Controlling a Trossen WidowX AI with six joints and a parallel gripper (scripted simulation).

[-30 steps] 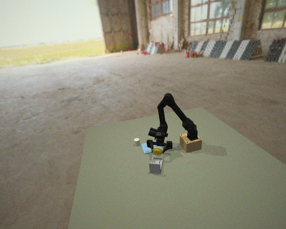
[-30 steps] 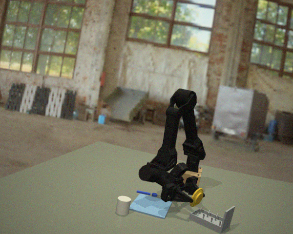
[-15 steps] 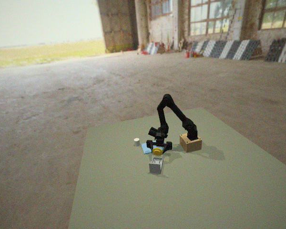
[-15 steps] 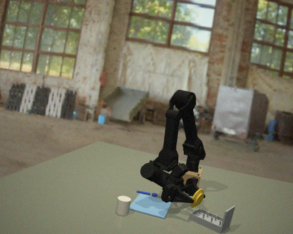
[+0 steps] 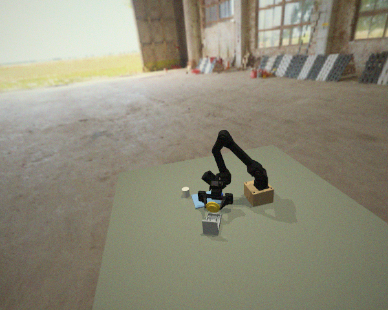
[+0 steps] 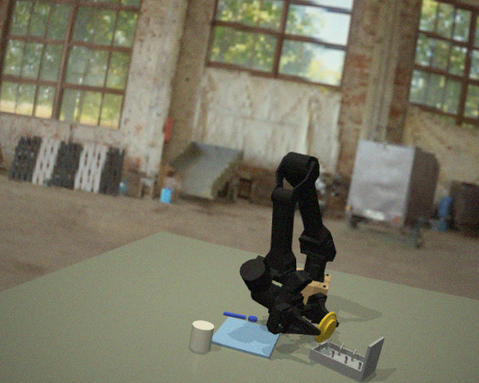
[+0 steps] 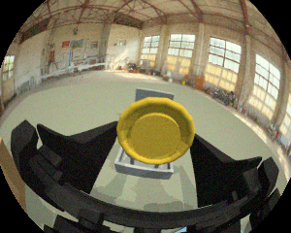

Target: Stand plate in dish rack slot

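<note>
Now: the grey dish rack 20 mm ahead of my gripper tip, 40 mm to the left of it and 40 mm below it. Also, from my gripper tip: yellow plate (10 mm to the right); light blue mat (10 mm behind, 170 mm to the right, 60 mm below); white cylinder (90 mm ahead, 250 mm to the right, 40 mm below).
</note>
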